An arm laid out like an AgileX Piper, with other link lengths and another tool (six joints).
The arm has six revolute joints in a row. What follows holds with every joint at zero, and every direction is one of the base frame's.
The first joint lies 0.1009 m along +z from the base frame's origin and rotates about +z.
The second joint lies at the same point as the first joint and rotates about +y.
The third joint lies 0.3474 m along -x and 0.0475 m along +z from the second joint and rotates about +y.
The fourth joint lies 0.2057 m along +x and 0.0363 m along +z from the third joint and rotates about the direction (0.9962, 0, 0.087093).
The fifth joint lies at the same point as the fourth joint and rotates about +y.
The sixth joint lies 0.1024 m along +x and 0.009 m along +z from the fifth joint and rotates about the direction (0.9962, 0, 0.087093).
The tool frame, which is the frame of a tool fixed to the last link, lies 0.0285 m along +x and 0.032 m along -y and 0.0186 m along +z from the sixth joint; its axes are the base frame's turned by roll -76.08, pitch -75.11 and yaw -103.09 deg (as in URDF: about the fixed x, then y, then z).
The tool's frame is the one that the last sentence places.
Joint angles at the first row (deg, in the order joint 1, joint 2, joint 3, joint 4, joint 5, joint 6):
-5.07, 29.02, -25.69, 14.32, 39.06, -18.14
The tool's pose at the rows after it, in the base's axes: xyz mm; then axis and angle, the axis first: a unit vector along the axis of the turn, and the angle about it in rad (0 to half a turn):
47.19 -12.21 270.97 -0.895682 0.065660 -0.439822 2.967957
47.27 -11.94 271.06 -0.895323 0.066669 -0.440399 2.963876
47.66 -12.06 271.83 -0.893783 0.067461 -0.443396 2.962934
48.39 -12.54 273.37 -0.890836 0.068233 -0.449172 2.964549
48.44 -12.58 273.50 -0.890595 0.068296 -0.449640 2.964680
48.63 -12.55 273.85 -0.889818 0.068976 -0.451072 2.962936
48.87 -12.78 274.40 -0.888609 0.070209 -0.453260 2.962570
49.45 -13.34 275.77 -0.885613 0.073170 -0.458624 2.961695
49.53 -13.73 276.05 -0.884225 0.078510 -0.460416 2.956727
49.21 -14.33 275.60 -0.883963 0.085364 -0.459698 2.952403
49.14 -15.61 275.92 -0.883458 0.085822 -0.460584 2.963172
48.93 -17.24 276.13 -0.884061 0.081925 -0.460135 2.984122
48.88 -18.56 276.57 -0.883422 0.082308 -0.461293 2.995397
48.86 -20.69 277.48 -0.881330 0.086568 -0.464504 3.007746
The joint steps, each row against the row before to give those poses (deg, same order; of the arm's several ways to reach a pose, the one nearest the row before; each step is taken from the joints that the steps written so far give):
0.00, 0.00, 0.00, 0.83, -0.36, 0.02
0.01, 0.00, 0.00, 0.26, -0.06, 0.01
0.00, 0.00, 0.00, 0.11, -0.39, 0.00
-0.01, 0.00, 0.00, 0.01, -0.75, -0.01
0.00, 0.00, 0.00, -0.01, -0.06, 0.00
0.01, 0.00, 0.00, 0.13, -0.18, 0.01
0.00, 0.00, 0.00, 0.00, -0.29, 0.12
-0.01, 0.00, 0.00, 0.01, -0.73, 0.29
0.01, 0.00, 0.00, -0.01, -0.29, 0.66
-0.01, 0.00, 0.00, -0.27, 0.00, 1.03
0.00, 0.00, 0.00, -0.93, -0.18, 0.50
0.01, 0.00, 0.00, -1.45, 0.00, 0.20
-0.01, 0.00, 0.00, -0.96, -0.21, 0.51
0.01, 0.00, 0.00, -1.41, -0.52, 1.22

